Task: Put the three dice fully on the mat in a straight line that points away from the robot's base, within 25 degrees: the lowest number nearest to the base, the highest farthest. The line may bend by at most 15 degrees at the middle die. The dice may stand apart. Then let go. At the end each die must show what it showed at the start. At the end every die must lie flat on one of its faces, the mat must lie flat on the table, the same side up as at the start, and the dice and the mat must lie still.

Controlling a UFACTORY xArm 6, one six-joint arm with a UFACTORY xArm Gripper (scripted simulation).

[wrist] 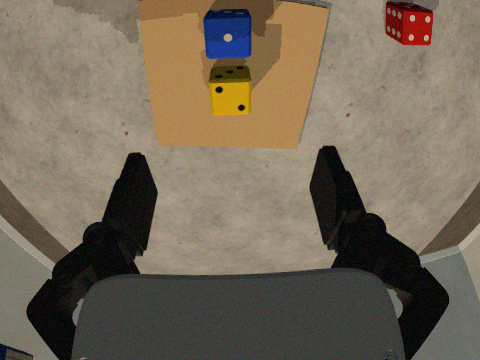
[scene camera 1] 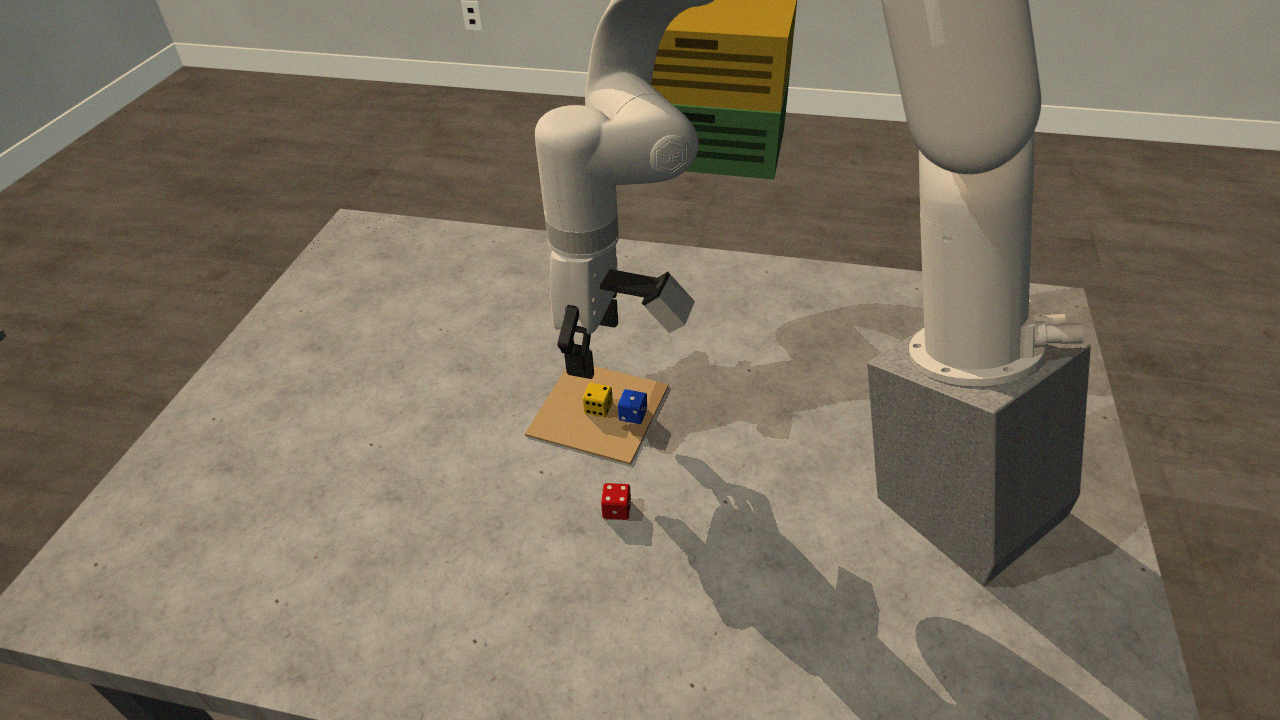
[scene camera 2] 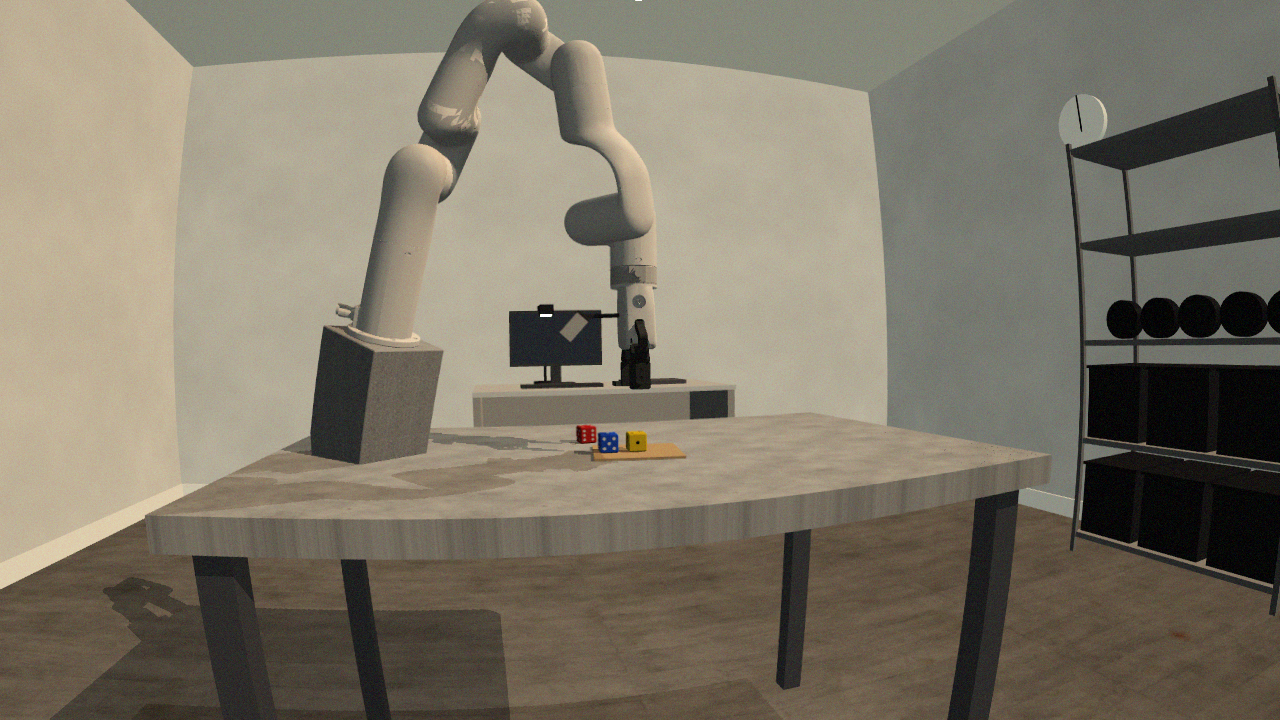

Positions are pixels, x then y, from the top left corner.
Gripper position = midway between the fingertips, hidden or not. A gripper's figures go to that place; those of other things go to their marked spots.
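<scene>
Distance from the lens, gripper (scene camera 1: 593,349): 0.98 m from the lens. A yellow die (scene camera 1: 597,400) lies 1.02 m from the lens.
</scene>
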